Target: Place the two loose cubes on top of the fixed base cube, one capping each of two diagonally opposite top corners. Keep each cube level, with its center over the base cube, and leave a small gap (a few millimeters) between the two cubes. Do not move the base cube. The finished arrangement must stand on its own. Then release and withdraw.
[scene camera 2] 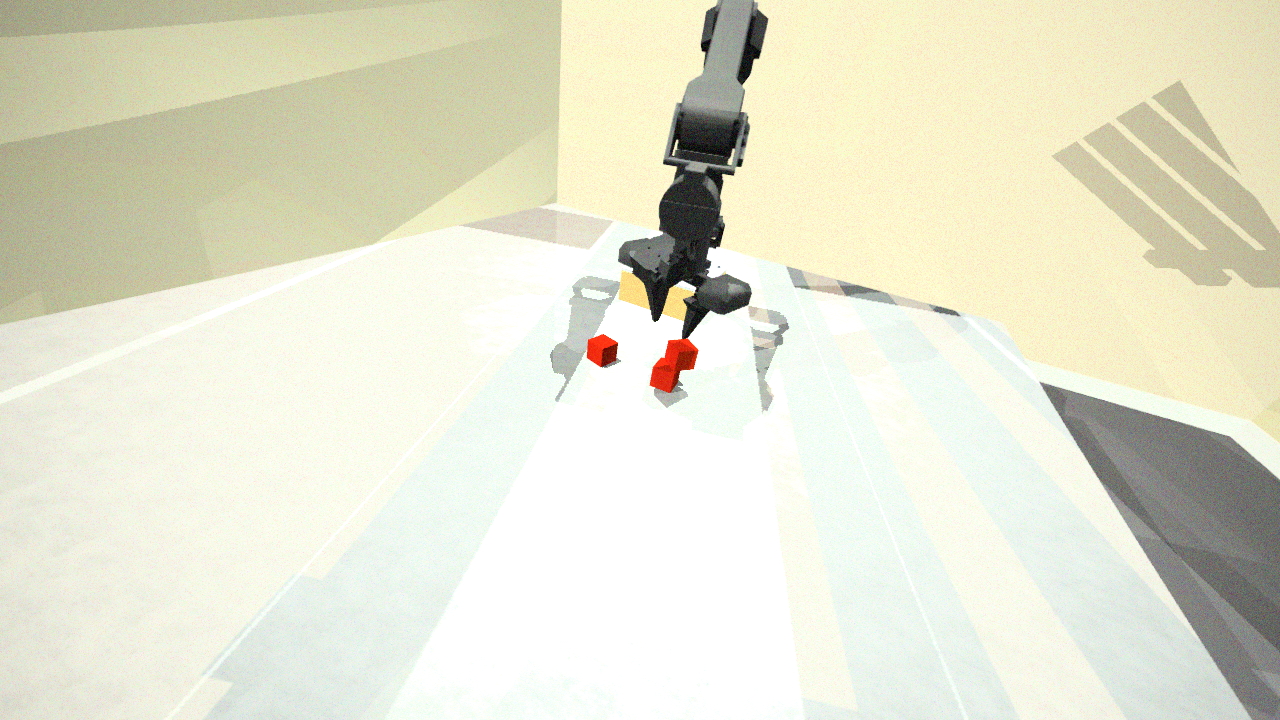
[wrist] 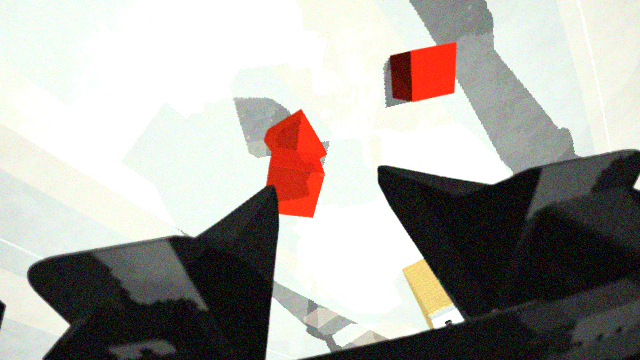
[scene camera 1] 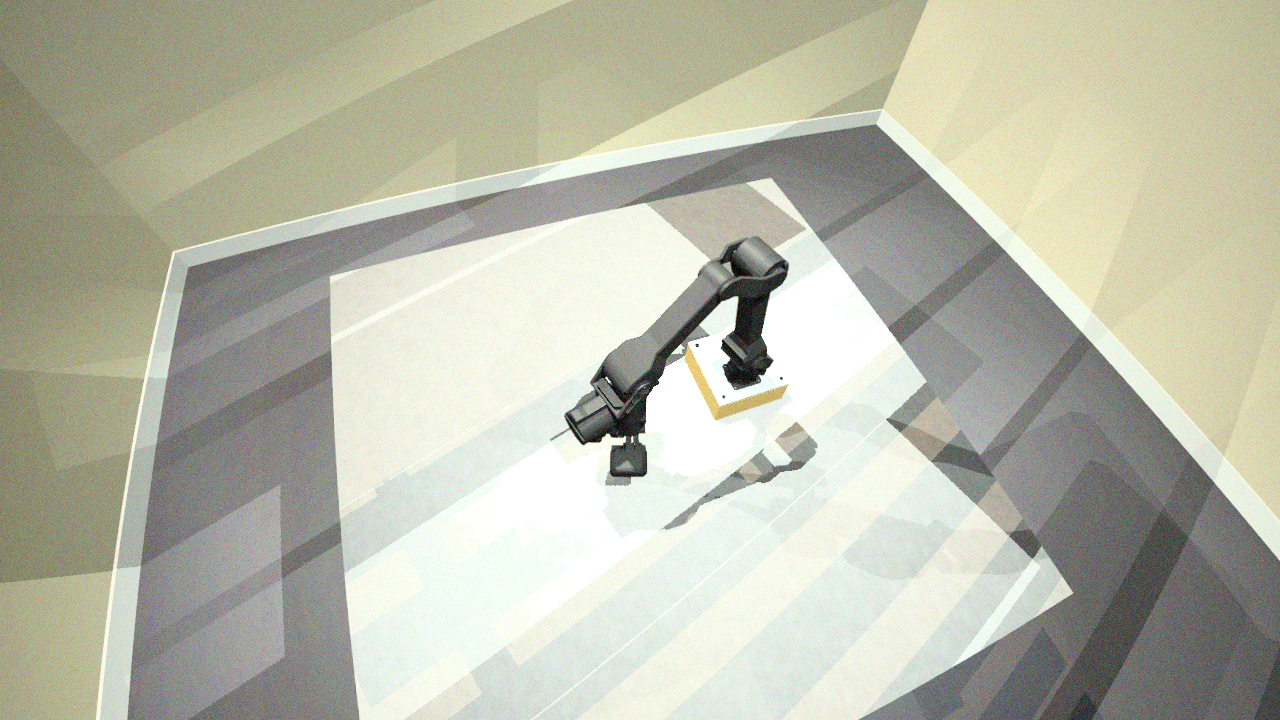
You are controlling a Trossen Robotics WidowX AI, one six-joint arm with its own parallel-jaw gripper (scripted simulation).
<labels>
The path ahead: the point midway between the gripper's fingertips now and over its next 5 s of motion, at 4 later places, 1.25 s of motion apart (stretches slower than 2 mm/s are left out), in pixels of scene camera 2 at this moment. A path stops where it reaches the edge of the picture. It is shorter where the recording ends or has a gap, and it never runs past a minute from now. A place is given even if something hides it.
My gripper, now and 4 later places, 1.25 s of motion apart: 669,329; 612,289; 602,338; 603,331; 615,289
</labels>
